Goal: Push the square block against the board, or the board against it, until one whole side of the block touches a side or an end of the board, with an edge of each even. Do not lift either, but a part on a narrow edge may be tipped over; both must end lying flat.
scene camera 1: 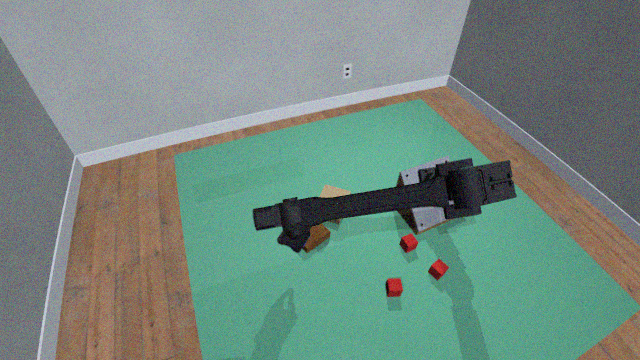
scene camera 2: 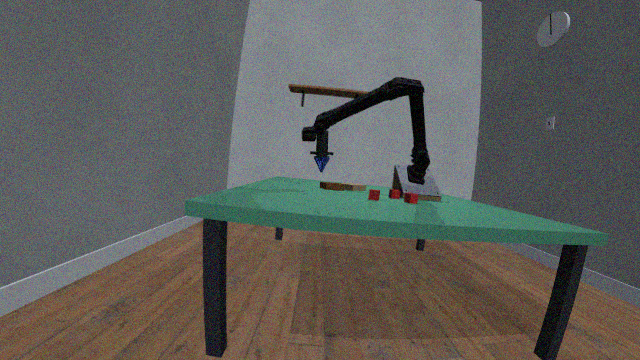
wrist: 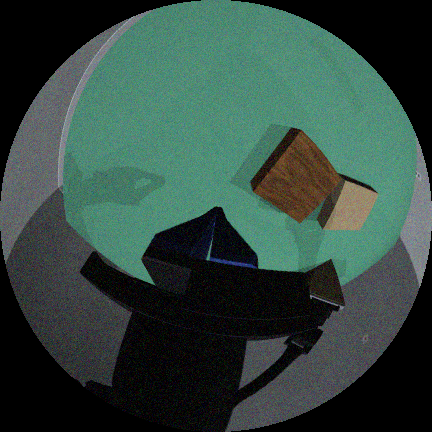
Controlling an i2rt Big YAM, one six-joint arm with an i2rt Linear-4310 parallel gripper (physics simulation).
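Observation:
The dark brown wooden piece, seemingly the board, lies flat on the green table. The light tan piece, seemingly the square block, lies flat beside it. In the wrist view a corner of the brown piece meets or nearly meets the tan one; they are turned at an angle, with a wedge-shaped gap between their facing sides. My gripper is shut and empty, pointing down above the table near the brown piece. The arm hides part of both pieces in scene camera 1.
Three red cubes lie between the pieces and the table's front side. The arm's base stands on a grey sloped mount to the right. A wooden shelf hangs on the back wall.

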